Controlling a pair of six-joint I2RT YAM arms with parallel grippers.
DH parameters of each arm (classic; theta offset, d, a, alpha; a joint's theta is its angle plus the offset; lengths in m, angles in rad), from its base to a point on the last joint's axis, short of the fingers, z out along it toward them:
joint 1: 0 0.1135 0.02 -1.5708
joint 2: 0 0 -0.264 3.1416
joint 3: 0.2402 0 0.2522 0
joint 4: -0.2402 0 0.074 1.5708
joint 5: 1.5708 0 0 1.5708
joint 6: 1.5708 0.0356 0 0
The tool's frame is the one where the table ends.
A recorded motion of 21 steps. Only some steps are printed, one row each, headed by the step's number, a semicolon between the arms.
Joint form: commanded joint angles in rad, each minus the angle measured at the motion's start. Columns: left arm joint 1, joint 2, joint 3, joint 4, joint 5, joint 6; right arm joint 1, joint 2, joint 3, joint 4, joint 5, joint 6.
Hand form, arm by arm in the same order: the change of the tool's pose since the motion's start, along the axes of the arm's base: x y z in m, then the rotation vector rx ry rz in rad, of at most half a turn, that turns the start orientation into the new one. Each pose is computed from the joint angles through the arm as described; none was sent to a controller.
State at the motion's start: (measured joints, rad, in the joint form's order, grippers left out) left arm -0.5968 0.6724 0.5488 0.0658 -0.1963 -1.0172; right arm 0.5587 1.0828 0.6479 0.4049 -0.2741 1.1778
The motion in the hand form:
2: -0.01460 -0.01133 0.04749 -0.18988 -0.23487 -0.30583; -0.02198 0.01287 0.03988 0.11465 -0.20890 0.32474
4: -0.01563 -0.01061 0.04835 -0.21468 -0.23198 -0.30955; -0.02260 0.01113 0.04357 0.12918 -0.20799 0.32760
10: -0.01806 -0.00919 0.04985 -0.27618 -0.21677 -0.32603; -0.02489 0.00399 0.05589 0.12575 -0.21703 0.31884
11: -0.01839 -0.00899 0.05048 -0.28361 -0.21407 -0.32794; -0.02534 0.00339 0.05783 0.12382 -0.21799 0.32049
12: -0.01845 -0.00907 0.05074 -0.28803 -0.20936 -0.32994; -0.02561 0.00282 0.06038 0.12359 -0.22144 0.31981
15: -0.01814 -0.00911 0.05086 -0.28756 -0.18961 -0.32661; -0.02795 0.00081 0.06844 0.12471 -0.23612 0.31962
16: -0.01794 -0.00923 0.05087 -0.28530 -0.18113 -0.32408; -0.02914 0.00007 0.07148 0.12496 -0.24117 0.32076
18: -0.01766 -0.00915 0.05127 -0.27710 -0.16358 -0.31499; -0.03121 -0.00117 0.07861 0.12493 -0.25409 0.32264
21: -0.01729 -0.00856 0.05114 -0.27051 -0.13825 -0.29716; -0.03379 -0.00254 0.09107 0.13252 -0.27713 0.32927
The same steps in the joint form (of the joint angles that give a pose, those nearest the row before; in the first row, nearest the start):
2: -0.0520 -0.0040 0.0592 0.2368 0.2506 -0.0404; 0.0575 -0.0317 0.0441 0.1644 -0.2676 0.0042
4: -0.0520 -0.0090 0.0573 0.2442 0.2520 -0.0636; 0.0522 -0.0383 0.0499 0.1664 -0.2744 0.0214
10: -0.0520 -0.0206 0.0529 0.2573 0.2616 -0.1260; 0.0312 -0.0701 0.0826 0.1067 -0.2869 0.0178
11: -0.0521 -0.0218 0.0545 0.2563 0.2625 -0.1339; 0.0297 -0.0736 0.0892 0.0956 -0.2902 0.0159
12: -0.0524 -0.0216 0.0563 0.2532 0.2636 -0.1401; 0.0282 -0.0762 0.0973 0.0871 -0.2912 0.0143
15: -0.0521 -0.0208 0.0642 0.2289 0.2609 -0.1487; 0.0262 -0.0889 0.1194 0.0632 -0.2935 0.0090
16: -0.0525 -0.0199 0.0680 0.2174 0.2584 -0.1504; 0.0262 -0.0944 0.1277 0.0530 -0.2948 0.0069
18: -0.0528 -0.0190 0.0783 0.1881 0.2503 -0.1506; 0.0264 -0.1027 0.1492 0.0317 -0.2972 0.0009
21: -0.0519 -0.0195 0.0892 0.1505 0.2348 -0.1558; 0.0267 -0.1085 0.1874 0.0105 -0.3040 -0.0012

